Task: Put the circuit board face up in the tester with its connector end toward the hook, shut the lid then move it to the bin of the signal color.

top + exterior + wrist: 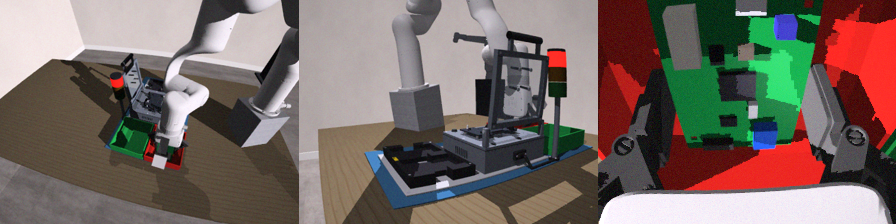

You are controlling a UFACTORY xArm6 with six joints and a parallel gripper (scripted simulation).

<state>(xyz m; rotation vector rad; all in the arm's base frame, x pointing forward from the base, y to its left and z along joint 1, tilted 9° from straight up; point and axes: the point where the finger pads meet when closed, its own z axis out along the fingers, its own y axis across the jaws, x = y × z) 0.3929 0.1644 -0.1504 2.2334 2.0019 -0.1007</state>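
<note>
My gripper is now right at the red bin. Also, from my hand: green bin (15 cm ahead, 2 cm to the right); then plate (21 cm to the right, 9 cm ahead, 5 cm above); then green circuit board (1 cm below).
</note>
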